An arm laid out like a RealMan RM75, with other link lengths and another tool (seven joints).
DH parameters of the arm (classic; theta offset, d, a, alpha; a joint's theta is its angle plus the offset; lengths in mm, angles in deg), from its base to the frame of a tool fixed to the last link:
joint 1: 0 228.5 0 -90
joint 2: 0 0 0 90
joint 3: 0 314.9 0 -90
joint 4: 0 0 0 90
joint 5: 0 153.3 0 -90
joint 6: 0 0 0 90
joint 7: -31.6 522.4 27 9.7
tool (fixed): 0 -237.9 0 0
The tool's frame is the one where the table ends.
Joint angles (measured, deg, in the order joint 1, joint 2, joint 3, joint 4, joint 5, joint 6, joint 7), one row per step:
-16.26 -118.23 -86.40 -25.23 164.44 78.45 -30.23
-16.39 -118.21 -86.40 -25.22 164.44 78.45 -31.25
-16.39 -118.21 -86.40 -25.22 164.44 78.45 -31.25
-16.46 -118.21 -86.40 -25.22 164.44 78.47 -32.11
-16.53 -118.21 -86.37 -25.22 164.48 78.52 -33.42
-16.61 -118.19 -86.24 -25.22 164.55 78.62 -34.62
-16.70 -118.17 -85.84 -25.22 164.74 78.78 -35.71
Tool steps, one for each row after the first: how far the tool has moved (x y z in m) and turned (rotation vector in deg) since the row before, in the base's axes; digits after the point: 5 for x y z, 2 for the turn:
0.00027 0.00057 0.00073 -0.37 -0.88 -0.41
0.00000 0.00000 0.00000 0.00 0.00 0.00
0.00007 0.00025 0.00058 -0.30 -0.76 -0.33
0.00011 0.00020 0.00060 -0.50 -1.13 -0.51
0.00075 0.00014 0.00013 -0.53 -0.97 -0.59
0.00222 0.00009 -0.00165 -0.77 -0.72 -0.80

